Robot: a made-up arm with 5 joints. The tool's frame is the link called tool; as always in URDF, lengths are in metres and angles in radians. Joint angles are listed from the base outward. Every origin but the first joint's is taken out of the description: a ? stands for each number. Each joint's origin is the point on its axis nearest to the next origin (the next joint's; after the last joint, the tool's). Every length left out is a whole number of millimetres.
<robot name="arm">
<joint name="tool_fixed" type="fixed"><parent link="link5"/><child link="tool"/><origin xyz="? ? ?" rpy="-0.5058 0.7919 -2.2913"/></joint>
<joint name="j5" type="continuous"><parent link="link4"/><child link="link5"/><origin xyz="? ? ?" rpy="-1.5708 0 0"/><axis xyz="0 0 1"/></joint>
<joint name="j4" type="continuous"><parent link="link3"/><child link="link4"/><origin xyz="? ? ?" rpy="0 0 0"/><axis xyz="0 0 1"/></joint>
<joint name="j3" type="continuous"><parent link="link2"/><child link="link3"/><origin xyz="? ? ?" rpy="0 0 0"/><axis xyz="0 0 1"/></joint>
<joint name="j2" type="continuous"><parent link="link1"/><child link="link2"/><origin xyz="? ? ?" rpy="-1.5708 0 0"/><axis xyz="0 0 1"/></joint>
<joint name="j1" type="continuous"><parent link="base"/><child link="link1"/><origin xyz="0 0 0.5" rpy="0 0 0"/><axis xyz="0 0 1"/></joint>
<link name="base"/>
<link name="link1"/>
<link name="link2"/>
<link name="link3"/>
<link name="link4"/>
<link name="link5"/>
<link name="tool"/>
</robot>
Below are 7 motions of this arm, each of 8 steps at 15 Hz.
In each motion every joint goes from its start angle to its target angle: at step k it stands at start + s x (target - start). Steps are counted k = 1, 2, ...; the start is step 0. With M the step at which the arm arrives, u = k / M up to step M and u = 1 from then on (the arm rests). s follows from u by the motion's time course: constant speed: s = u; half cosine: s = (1 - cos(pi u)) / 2; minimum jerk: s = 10 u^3 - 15 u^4 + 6 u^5.
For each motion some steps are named. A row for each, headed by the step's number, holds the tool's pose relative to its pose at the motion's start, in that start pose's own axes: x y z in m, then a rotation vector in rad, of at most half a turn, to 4 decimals.
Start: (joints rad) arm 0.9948 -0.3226 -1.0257 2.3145 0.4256
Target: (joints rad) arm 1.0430 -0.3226 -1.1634 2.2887 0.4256
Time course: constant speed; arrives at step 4
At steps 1, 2, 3, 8:
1: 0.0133 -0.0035 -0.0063 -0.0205 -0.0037 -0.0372
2: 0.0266 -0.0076 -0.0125 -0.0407 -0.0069 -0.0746
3: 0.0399 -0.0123 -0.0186 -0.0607 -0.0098 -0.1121
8: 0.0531 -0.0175 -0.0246 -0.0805 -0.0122 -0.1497

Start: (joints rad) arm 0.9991 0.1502 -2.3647 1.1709 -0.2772
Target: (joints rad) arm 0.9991 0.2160 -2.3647 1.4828 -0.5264
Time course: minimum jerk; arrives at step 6
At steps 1, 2, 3, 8:
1: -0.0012 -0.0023 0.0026 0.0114 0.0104 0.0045
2: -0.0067 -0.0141 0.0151 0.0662 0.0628 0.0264
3: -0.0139 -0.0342 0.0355 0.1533 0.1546 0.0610
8: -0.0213 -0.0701 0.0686 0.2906 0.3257 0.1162

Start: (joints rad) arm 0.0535 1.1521 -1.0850 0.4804 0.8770
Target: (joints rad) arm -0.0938 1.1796 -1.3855 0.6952 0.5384
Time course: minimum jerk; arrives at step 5
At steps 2, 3, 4, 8:
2: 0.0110 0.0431 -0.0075 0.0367 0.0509 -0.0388
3: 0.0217 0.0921 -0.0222 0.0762 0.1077 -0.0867
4: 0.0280 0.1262 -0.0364 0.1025 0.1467 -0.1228
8: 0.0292 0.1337 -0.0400 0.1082 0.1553 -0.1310

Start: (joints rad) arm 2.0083 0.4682 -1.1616 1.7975 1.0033
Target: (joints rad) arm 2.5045 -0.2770 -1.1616 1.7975 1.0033
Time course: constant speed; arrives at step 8
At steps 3, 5, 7, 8:
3: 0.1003 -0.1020 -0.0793 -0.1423 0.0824 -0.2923
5: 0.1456 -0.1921 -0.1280 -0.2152 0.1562 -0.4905
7: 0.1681 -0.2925 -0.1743 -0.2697 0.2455 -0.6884
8: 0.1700 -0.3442 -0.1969 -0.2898 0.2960 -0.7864

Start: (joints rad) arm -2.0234 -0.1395 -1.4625 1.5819 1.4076
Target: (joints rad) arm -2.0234 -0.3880 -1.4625 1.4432 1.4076
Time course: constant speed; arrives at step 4
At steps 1, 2, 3, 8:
1: 0.0220 0.0077 -0.0324 -0.0526 0.0795 -0.0168
2: 0.0425 0.0140 -0.0666 -0.1051 0.1590 -0.0337
3: 0.0613 0.0188 -0.1026 -0.1577 0.2385 -0.0505
8: 0.0782 0.0220 -0.1402 -0.2103 0.3181 -0.0674

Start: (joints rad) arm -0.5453 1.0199 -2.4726 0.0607 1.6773
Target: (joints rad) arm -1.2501 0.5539 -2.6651 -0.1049 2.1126
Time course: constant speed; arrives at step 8
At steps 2, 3, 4, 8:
2: 0.0586 0.1635 0.0465 -0.2680 0.1184 -0.0471
3: 0.0974 0.2409 0.0568 -0.3896 0.1897 -0.0737
4: 0.1423 0.3129 0.0591 -0.5016 0.2687 -0.1023
8: 0.3660 0.5195 0.0074 -0.8327 0.6515 -0.2348

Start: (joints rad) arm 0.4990 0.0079 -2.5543 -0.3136 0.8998
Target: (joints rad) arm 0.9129 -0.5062 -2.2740 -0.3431 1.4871
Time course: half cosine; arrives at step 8
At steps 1, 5, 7, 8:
1: 0.0030 0.0077 0.0058 -0.0330 -0.0043 0.0204
5: 0.0360 0.1623 0.0649 -0.5937 -0.0771 0.3863
7: 0.0380 0.2331 0.0655 -0.8229 -0.1051 0.5447
8: 0.0377 0.2431 0.0644 -0.8550 -0.1089 0.5672

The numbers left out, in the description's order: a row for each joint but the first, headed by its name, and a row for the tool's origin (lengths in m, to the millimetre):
tool: 0.02 0 0
j5: 0.11 0.12 0
j4: 0.11 0.4 0
j3: 0.07 -0.23 0
j2: -0.01 0.06 0

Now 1 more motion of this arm.
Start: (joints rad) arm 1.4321 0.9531 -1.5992 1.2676 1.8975
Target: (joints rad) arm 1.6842 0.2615 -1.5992 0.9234 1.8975
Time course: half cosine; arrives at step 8
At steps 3, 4, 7, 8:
3: 0.1049 0.0041 -0.1191 -0.0589 0.3236 -0.0028
4: 0.1555 0.0020 -0.2071 -0.0839 0.5260 0.0002
7: 0.2188 -0.0093 -0.4498 -0.1088 1.0168 0.0289
8: 0.2199 -0.0101 -0.4710 -0.1087 1.0572 0.0329

